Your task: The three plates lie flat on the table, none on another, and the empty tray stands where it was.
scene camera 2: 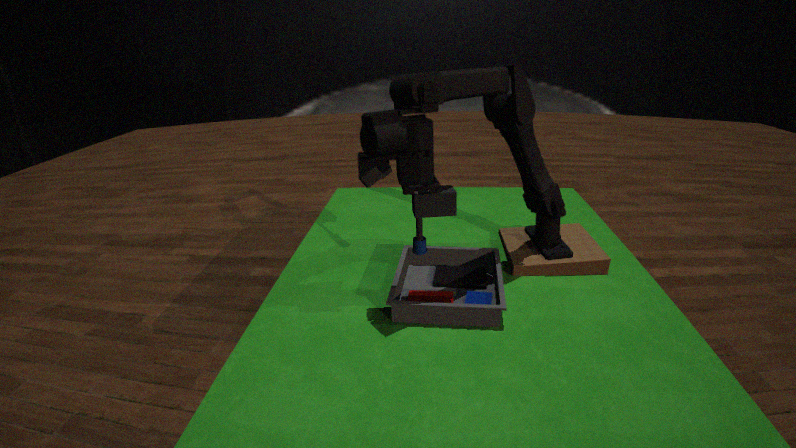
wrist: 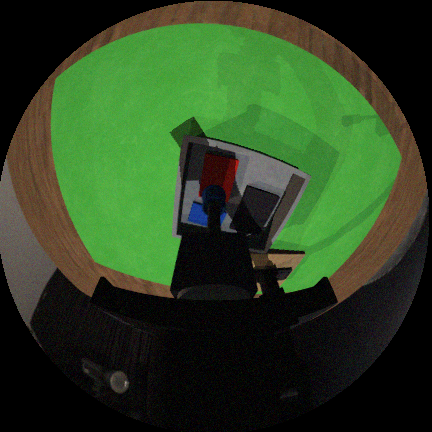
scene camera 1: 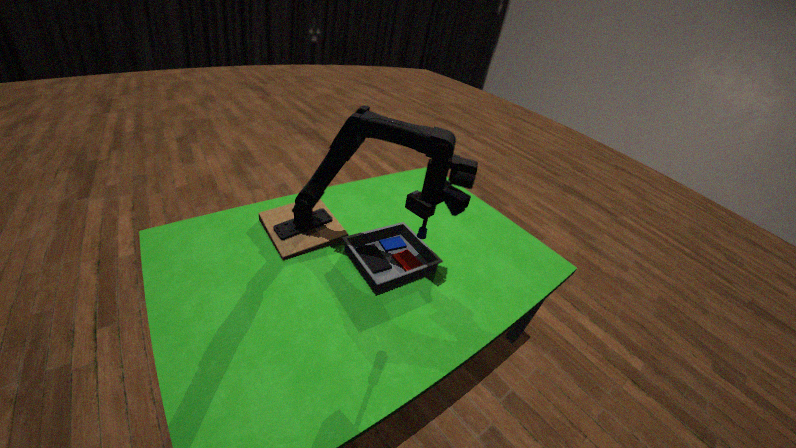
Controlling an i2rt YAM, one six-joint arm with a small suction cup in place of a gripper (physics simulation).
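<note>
The grey tray stands on the table with all three plates lying in it, apart from one another. The red plate is partly in shadow. The small blue plate lies beside it. The black plate lies on the side toward the arm's base. My suction cup is free in the air above the tray, with no plate on it. In the wrist view it covers parts of the red and blue plates.
The arm's wooden base board stands close to one corner of the tray. The green table top stretches around the tray, crossed by shadows of the arm and tray. The tray walls rise around the plates.
</note>
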